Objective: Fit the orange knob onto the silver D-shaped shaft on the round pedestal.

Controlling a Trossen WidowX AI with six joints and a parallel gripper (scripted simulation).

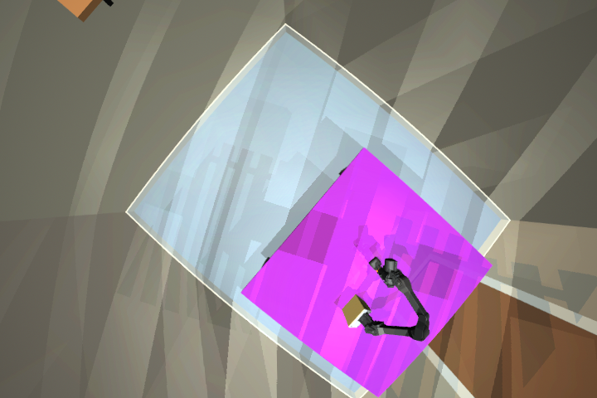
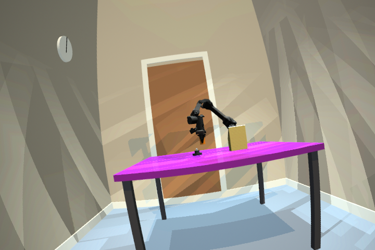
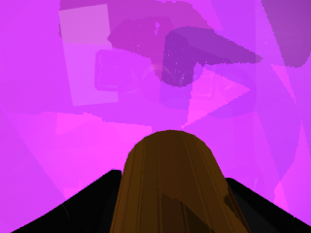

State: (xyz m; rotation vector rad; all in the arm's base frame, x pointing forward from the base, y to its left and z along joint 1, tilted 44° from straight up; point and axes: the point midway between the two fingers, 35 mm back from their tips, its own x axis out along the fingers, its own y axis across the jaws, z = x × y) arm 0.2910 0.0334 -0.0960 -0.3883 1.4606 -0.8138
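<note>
The round pedestal lies 200 mm to the right of my gripper tip, 70 mm below it and 30 mm ahead of it. From my gripper tip the other things lie so: orange knob: 30 mm above.
</note>
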